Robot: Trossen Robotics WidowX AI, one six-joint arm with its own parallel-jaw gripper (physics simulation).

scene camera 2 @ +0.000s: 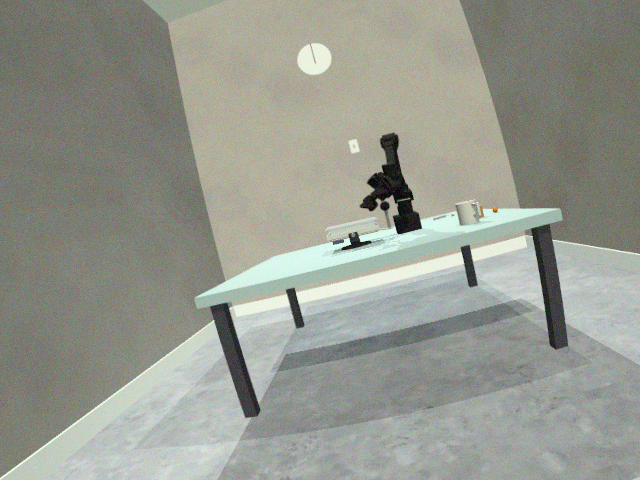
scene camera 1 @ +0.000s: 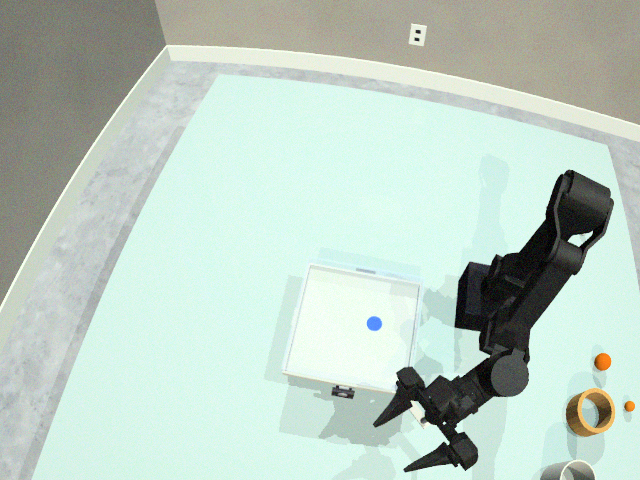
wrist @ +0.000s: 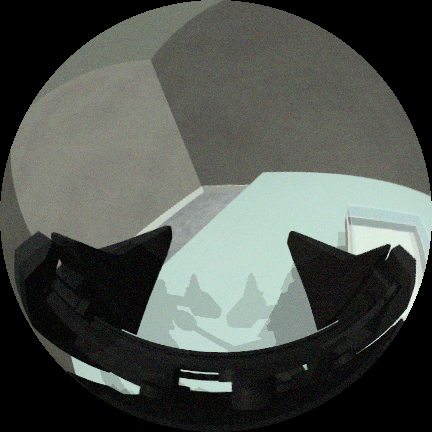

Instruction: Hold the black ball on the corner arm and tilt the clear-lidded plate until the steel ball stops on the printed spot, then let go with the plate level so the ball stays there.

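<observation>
The clear-lidded plate (scene camera 1: 330, 335) (scene camera 2: 352, 228) (wrist: 385, 243) is a shallow white square tray on a black stand (scene camera 2: 354, 239). Its printed blue spot (scene camera 1: 374, 323) lies right of centre in scene camera 1. The steel ball does not show clearly; the gripper covers the plate's near right corner there. Part of the white corner arm (scene camera 1: 417, 411) shows under the gripper. The black ball (scene camera 2: 385, 205) stands on a thin post in scene camera 2 and is hidden in scene camera 1. My gripper (scene camera 1: 390, 447) (wrist: 232, 235) is open and empty, with its fingertips beyond the plate's corner.
A small black fitting (scene camera 1: 342, 391) sits on the plate's near edge. The black arm base (scene camera 1: 471, 297) (scene camera 2: 407, 222) stands right of the plate. Further right are an orange ring (scene camera 1: 574, 413), two orange balls (scene camera 1: 602, 361) (scene camera 1: 629, 406) and a pale mug (scene camera 2: 466, 213).
</observation>
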